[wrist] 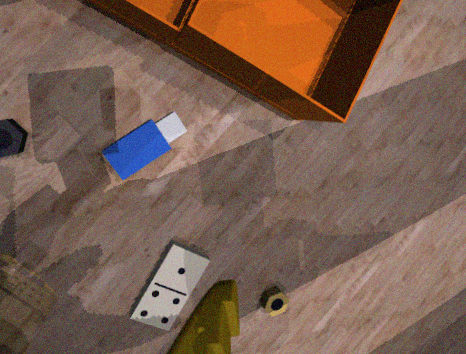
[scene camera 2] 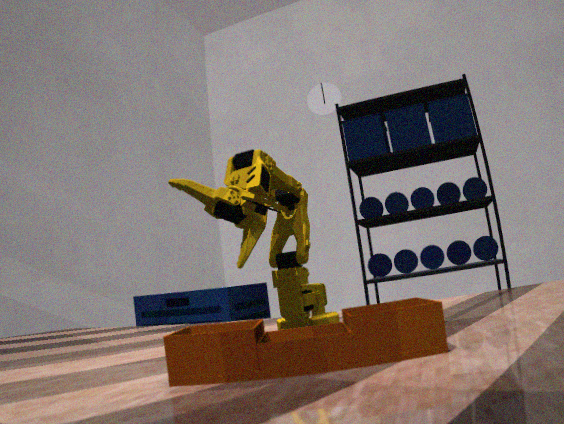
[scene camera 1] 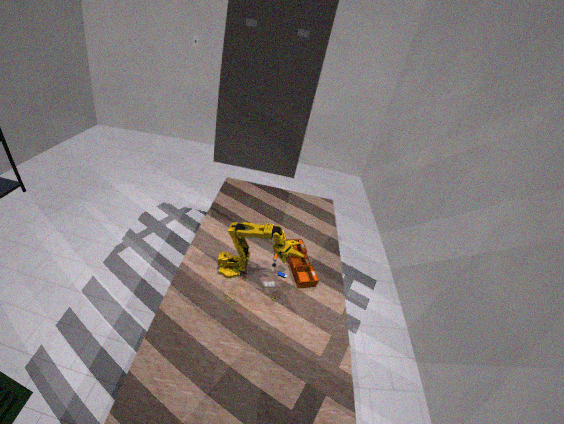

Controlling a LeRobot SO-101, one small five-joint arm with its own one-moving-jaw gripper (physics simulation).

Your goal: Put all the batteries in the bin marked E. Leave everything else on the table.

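Frame: origin at the arm's base, x ahead, y left, z up, level; millimetres.
Seen in the pictures: end effector, tool point: [wrist: 237,299] [scene camera 2: 238,264] [scene camera 1: 285,262]; arm's base, origin of the base link: [scene camera 1: 235,269].
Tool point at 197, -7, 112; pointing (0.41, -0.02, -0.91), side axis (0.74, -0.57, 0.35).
Offsets run from my tool point to a thing's top centre, as dx, dy, dz.
The orange bin unit @(+79, +103, -66) [scene camera 1: 306,281] [scene camera 2: 215,360] [wrist: 250,75] has compartments; its end compartment shows at the top of the wrist view. A small white label shows in scene camera 1, too small to read; no E is visible in the wrist view. A small orange piece @(-33, +123, -98) [scene camera 1: 275,256], perhaps a battery, lies between the arm and the bin unit; it is too small to be sure, and no battery shows in the wrist view. My gripper [scene camera 1: 301,249] [scene camera 2: 205,223] is fully open and empty, raised above the bin side of the table. In the wrist view one notched jaw shows.
A blue USB stick @(+9, +25, -104) [scene camera 1: 282,274] [wrist: 137,149] lies beside the bin unit. A white domino @(-44, -41, -105) [scene camera 1: 269,284] [wrist: 170,287] and a brass nut @(-13, -106, -103) [scene camera 1: 274,298] [wrist: 275,301] lie farther from it. A dark hexagonal piece @(-33, +74, -103) [scene camera 1: 274,264] [wrist: 10,137] is at the wrist view's left edge.
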